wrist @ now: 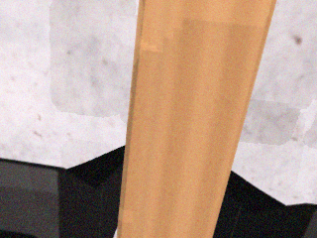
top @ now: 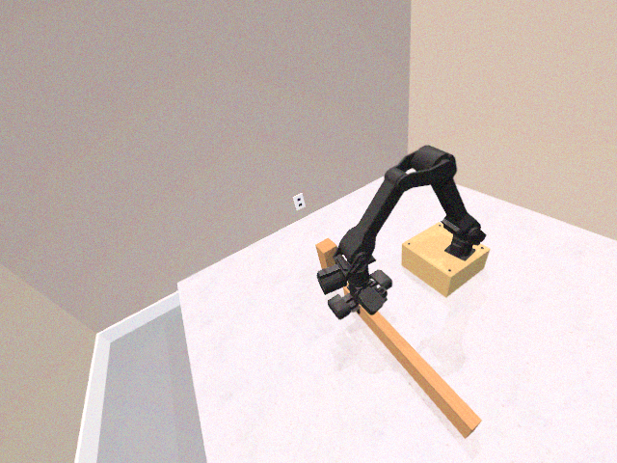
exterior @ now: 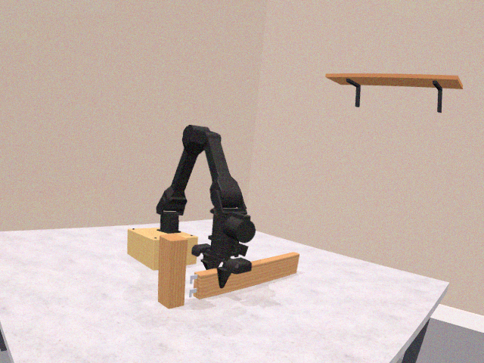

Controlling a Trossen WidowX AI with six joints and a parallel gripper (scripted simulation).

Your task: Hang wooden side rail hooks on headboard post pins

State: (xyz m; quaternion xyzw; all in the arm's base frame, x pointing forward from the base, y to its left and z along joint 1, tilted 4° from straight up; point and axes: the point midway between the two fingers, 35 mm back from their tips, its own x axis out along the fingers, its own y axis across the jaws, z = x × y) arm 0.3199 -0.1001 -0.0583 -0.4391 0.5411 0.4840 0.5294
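Now: gripper tip 20 mm past the headboard post, 150 mm to the left of it and 60 mm below it.
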